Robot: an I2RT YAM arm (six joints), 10 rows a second.
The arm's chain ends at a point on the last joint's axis. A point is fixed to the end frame.
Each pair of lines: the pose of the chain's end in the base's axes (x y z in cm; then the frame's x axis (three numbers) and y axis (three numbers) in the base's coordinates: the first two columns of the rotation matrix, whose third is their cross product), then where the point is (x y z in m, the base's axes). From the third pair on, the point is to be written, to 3 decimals.
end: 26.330 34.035 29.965 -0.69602 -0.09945 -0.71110 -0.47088 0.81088 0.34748
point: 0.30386 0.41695 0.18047
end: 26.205 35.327 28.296 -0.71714 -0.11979 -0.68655 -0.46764 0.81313 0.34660
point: 0.29806 0.42789 0.16110
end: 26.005 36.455 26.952 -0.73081 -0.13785 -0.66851 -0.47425 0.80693 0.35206
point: 0.292 0.439 0.146
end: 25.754 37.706 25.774 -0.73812 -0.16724 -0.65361 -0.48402 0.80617 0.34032
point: 0.286 0.449 0.132
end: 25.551 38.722 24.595 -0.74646 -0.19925 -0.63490 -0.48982 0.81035 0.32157
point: 0.281 0.455 0.118
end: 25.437 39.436 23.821 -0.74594 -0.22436 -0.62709 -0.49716 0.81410 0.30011
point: 0.279 0.459 0.108
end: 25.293 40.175 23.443 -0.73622 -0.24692 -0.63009 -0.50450 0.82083 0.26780
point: 0.279 0.463 0.103
